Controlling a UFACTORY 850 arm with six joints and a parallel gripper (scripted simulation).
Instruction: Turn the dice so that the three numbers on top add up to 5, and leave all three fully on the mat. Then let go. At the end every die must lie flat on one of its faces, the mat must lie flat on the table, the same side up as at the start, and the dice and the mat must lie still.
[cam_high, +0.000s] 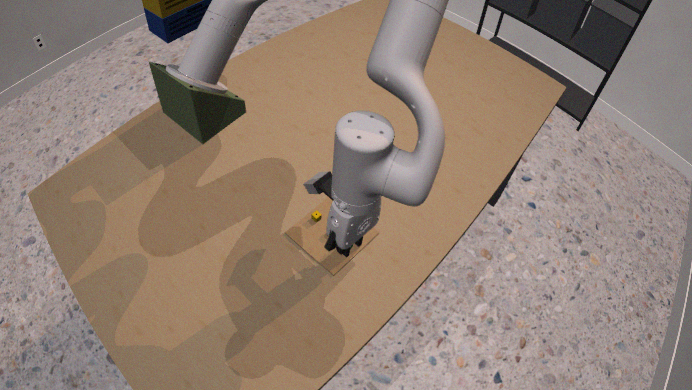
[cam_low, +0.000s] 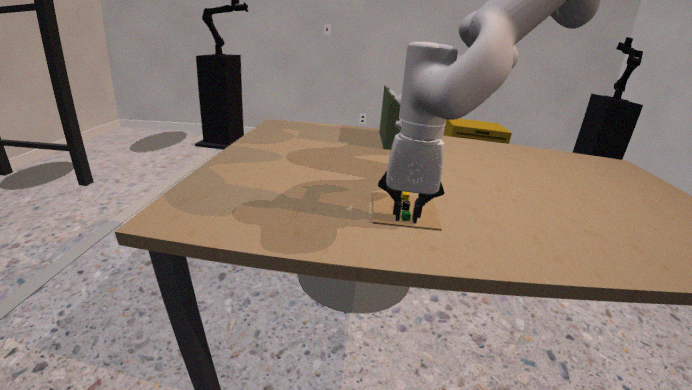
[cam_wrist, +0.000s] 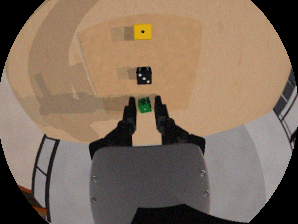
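Right now the green die is 1 cm below my hand. Round my hand: tan mat: 5 cm behind, 2 cm below; black die: 5 cm behind, 1 cm below; yellow die: 10 cm behind, 1 cm below.
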